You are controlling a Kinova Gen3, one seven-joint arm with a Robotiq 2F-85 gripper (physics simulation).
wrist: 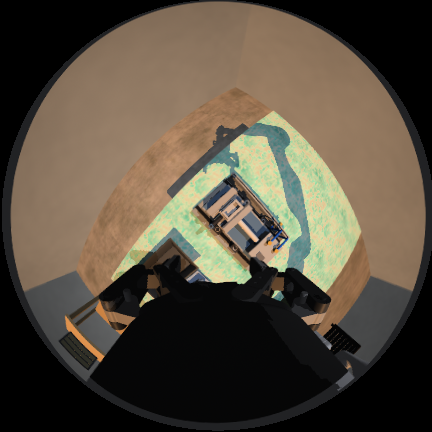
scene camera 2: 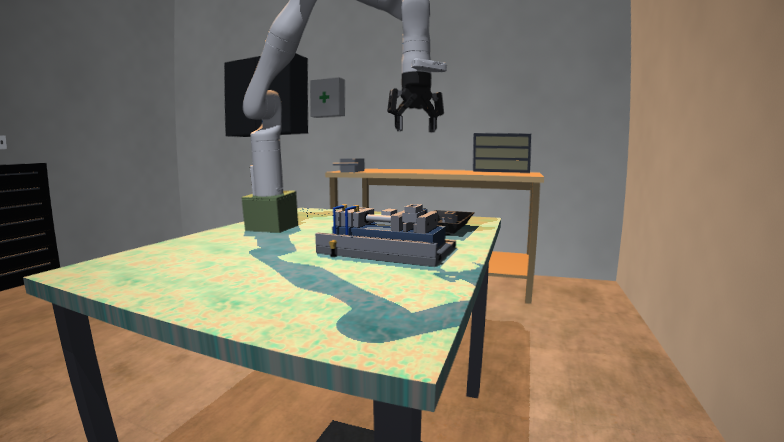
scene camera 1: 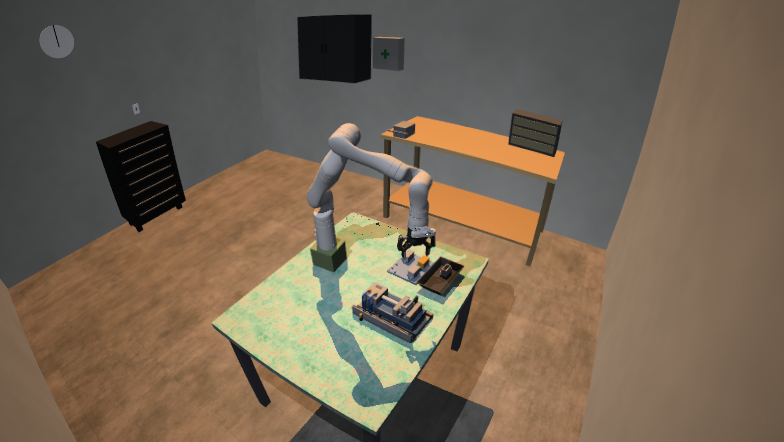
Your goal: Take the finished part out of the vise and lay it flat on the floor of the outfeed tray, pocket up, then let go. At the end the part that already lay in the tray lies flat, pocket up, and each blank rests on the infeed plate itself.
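Pixels of known places: gripper, fingertip midpoint: (wrist: pixel 214 263) (scene camera 2: pixel 416 131) (scene camera 1: pixel 415 256); arm's base, link origin: (scene camera 2: pixel 269 193) (scene camera 1: pixel 327 244).
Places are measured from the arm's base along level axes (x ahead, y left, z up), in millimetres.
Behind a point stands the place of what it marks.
Observation:
The vise (scene camera 1: pixel 393 315) {x 476, y -226, z -54 mm} (scene camera 2: pixel 384 235) {x 456, y -228, z -66 mm} (wrist: pixel 260 251) {x 368, y -145, z -19 mm} stands on the table. The finished part (scene camera 2: pixel 413 208) {x 520, y -209, z -3 mm} (wrist: pixel 231 210) {x 512, y -181, z -13 mm}, a small block with a rectangular pocket facing up, sits between its jaws. My gripper (scene camera 1: pixel 417 255) {x 502, y -96, z 179 mm} (scene camera 2: pixel 416 130) {x 502, y -96, z 179 mm} (wrist: pixel 214 263) {x 502, y -96, z 179 mm} is open and empty, pointing down high above the table. The dark outfeed tray (scene camera 1: pixel 432 281) {x 526, y 99, z -102 mm} (scene camera 2: pixel 464 219) {x 616, y 92, z -73 mm} (wrist: pixel 175 248) {x 570, y 40, z -103 mm} holds another part (scene camera 1: pixel 445 270) {x 564, y 165, z -68 mm} (scene camera 2: pixel 450 216) {x 565, y 162, z -76 mm}; its opening seems to face up, but exact tilt is too small to tell. The infeed plate (scene camera 1: pixel 400 270) {x 352, y 108, z -106 mm} (wrist: pixel 199 276) {x 436, y 70, z -106 mm} bears light blanks (scene camera 1: pixel 413 271) {x 427, y 91, z -71 mm} and an orange block (scene camera 1: pixel 423 260) {x 437, y 192, z -71 mm}; their contact is unclear.
The infeed plate and tray stand side by side behind the vise. Blue hoses (scene camera 2: pixel 346 219) {x 364, y -233, z -31 mm} (wrist: pixel 283 243) {x 331, y -207, z -4 mm} rise at one end of the vise. The robot's green base block (scene camera 1: pixel 328 256) {x 47, y -61, z -16 mm} (scene camera 2: pixel 270 212) {x 41, y -61, z -51 mm} is at the table's left. An orange workbench (scene camera 1: pixel 474 145) (scene camera 2: pixel 433 174) stands behind the table.

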